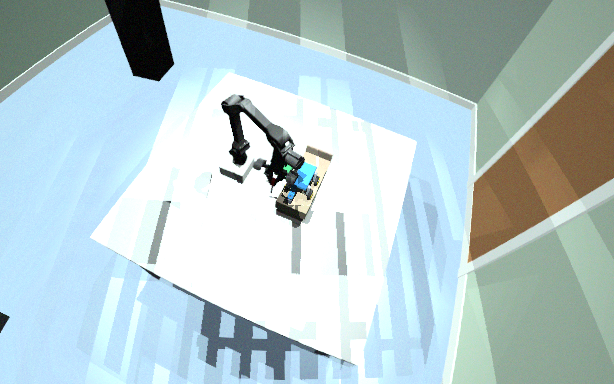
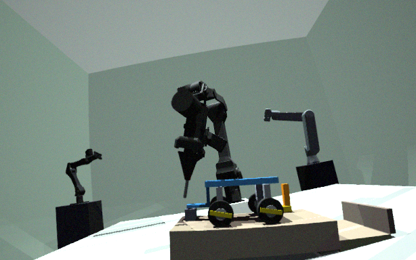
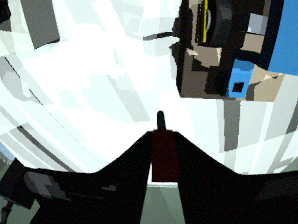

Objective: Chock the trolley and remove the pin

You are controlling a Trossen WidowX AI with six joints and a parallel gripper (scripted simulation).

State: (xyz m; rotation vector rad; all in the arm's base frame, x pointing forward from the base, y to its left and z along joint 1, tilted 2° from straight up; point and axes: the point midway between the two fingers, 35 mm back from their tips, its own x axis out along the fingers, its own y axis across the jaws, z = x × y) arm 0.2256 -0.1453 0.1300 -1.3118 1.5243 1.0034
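My gripper tip is 7 cm short of the yellow chock, 20 cm to the right of it and 9 cm above it. Also, from my gripper tip: red-headed stop pin (right at my gripper tip); then trolley (12 cm ahead, 11 cm to the left, 6 cm below); then dark end wall (15 cm ahead, 36 cm to the left, 14 cm below).
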